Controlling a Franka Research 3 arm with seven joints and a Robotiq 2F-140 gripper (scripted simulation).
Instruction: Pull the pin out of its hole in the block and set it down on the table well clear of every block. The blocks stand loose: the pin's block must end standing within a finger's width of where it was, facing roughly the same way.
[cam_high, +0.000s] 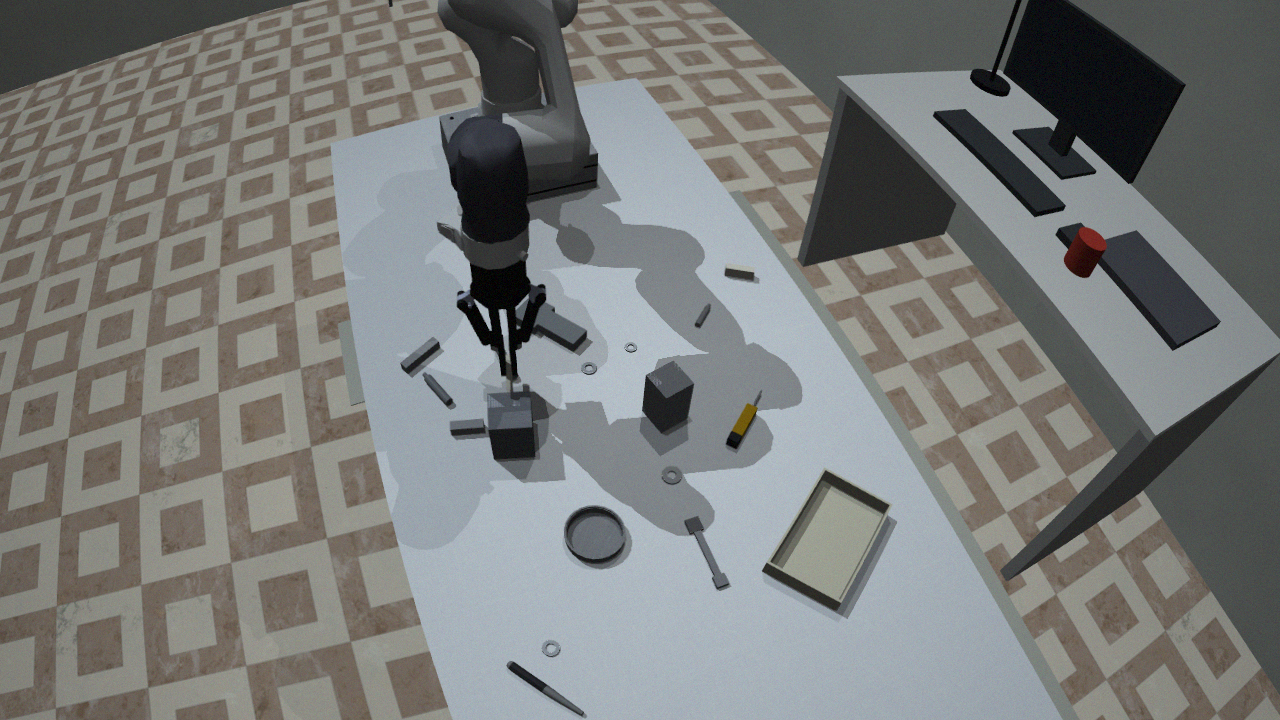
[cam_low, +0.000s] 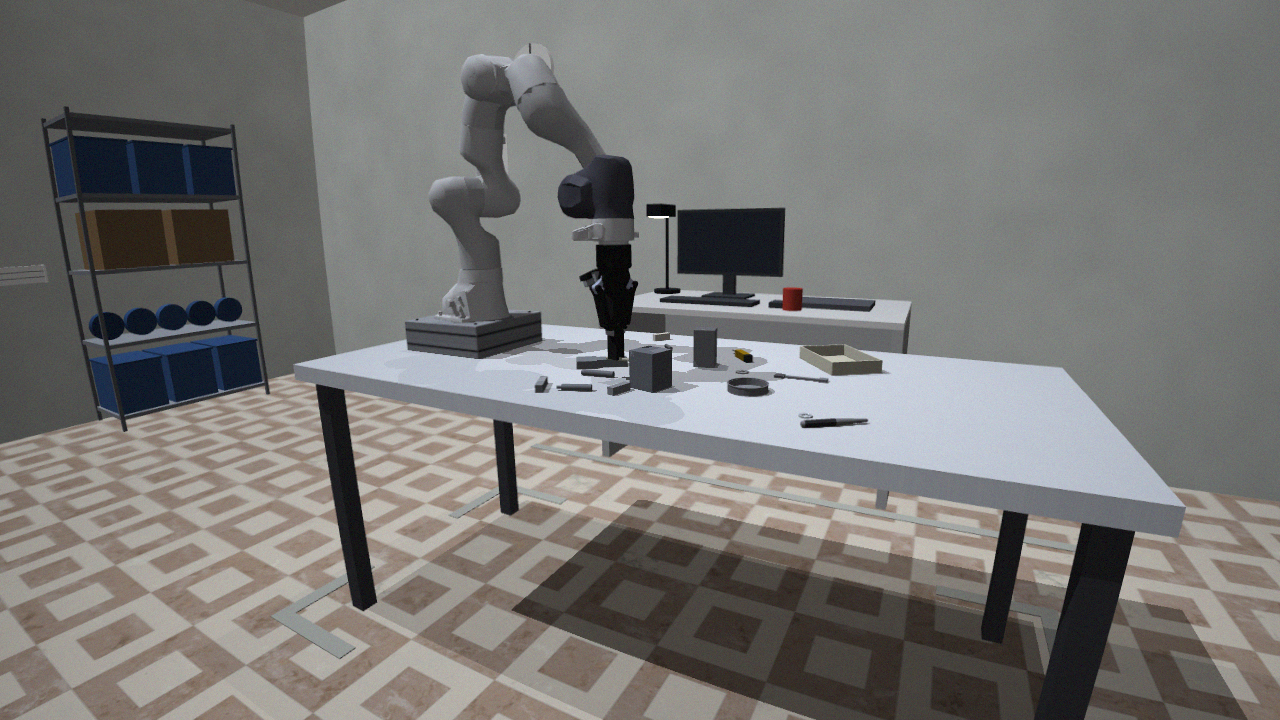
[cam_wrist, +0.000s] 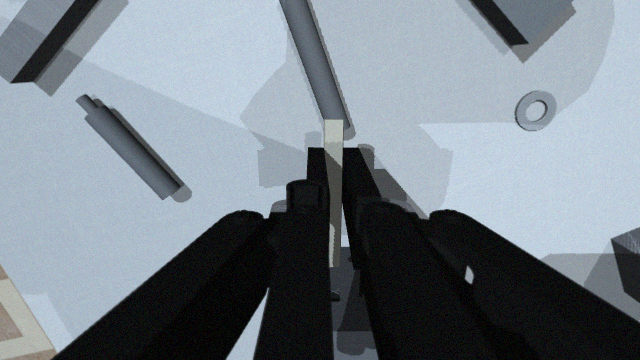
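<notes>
The cream pin lies 1 cm ahead of my hand and 3 cm below it. From my hand the other things lie so: dark grey block 9 cm ahead, 2 cm to the right, 3 cm below; then small grey bar 6 cm ahead, 9 cm to the right, 7 cm below; then stepped plate 10 cm behind, 9 cm to the left, 7 cm below.
</notes>
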